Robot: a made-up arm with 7 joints. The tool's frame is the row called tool.
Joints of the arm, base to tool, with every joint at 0 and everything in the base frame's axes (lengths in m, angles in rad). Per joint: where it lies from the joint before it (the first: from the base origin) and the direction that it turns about. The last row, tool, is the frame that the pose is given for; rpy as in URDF.
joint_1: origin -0.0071 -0.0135 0.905 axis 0 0 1
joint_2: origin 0.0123 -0.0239 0.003 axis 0 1 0
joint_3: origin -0.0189 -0.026 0.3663 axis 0 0 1
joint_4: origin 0.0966 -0.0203 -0.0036 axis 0 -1 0
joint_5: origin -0.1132 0.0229 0.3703 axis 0 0 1
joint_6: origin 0.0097 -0.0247 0.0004 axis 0 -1 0
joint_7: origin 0.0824 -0.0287 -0.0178 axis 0 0 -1
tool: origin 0.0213 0.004 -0.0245 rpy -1.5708 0 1.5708
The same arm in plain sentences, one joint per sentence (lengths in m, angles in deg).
The arm has seven revolute joints in a row. What follows holds with every joint at zero, and every direction is one of the base frame's.
The first joint is mounted 0.0071 m along -x and 0.0135 m along -y and 0.905 m along +z from the base frame's origin and turns about +z.
The second joint is mounted 0.0123 m along +x and 0.0239 m along -y and 0.003 m along +z from the first joint and turns about +y.
The third joint is mounted 0.0189 m along -x and 0.026 m along -y and 0.3663 m along +z from the second joint and turns about +z.
The fourth joint is mounted 0.0966 m along +x and 0.0203 m along -y and 0.0036 m along -z from the third joint and turns about -y.
The fifth joint is mounted 0.1132 m along -x and 0.0229 m along +y and 0.3703 m along +z from the fourth joint and turns about +z.
The sixth joint is mounted 0.0097 m along +x and 0.0247 m along -y and 0.0004 m along +z from the fifth joint and turns about -y.
The seventh joint is mounted 0.0824 m along +x and 0.0287 m along -y and 0.0178 m along -z from the sixth joint and turns about -z.
The tool frame, which is the frame that the pose is given for, is mounted 0.0213 m along +x and 0.004 m along +y and 0.0245 m along -z from the seventh joint; its axes are the base frame's turned by roll -90, pitch 0 and yaw 90 deg (as in URDF: about the fixed x, then y, then z).

